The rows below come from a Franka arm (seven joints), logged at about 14 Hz.
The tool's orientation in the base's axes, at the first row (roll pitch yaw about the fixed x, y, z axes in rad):
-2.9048, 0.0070, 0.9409
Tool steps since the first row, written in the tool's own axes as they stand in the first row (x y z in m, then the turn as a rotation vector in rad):
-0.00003, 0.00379, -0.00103, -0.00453, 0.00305, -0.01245
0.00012, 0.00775, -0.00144, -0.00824, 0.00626, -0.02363
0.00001, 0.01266, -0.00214, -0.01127, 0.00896, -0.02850
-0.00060, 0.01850, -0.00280, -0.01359, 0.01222, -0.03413
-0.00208, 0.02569, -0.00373, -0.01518, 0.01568, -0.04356
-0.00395, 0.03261, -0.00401, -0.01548, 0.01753, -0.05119
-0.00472, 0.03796, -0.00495, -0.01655, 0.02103, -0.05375
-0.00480, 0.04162, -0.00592, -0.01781, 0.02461, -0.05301
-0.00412, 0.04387, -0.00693, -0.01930, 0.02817, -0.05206
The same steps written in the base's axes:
0.00316, -0.00234, 0.00011, 0.00213, -0.00706, 0.01142
0.00643, -0.00454, -0.00042, 0.00463, -0.01339, 0.02156
0.01035, -0.00754, -0.00089, 0.00591, -0.01803, 0.02568
0.01470, -0.01147, -0.00161, 0.00819, -0.02252, 0.03041
0.01965, -0.01692, -0.00239, 0.01179, -0.02705, 0.03877
0.02403, -0.02244, -0.00372, 0.01454, -0.02936, 0.04576
0.02796, -0.02626, -0.00406, 0.01716, -0.03258, 0.04743
0.03097, -0.02855, -0.00397, 0.01908, -0.03555, 0.04588
0.03333, -0.02943, -0.00353, 0.02081, -0.03867, 0.04413

